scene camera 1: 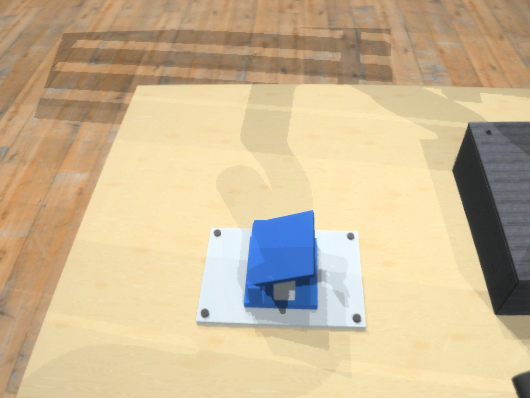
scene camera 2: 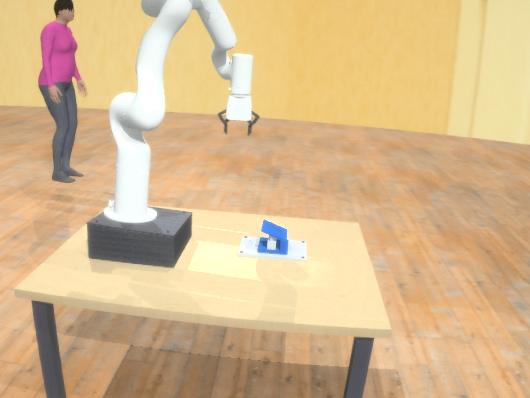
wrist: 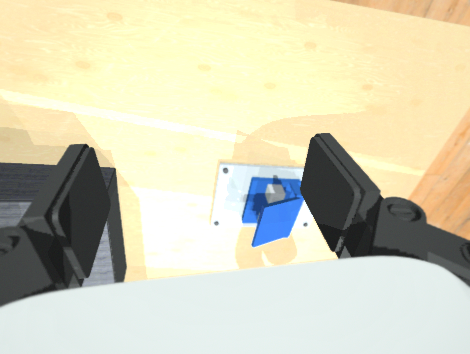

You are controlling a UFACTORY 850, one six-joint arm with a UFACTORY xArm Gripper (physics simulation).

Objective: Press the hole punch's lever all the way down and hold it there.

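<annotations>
On a white plate there is a spot that scene camera 1 shows me at [scene camera 1: 340,293], and in scene camera 2 that same spot of the plate is at [scene camera 2: 250,241].
</annotations>
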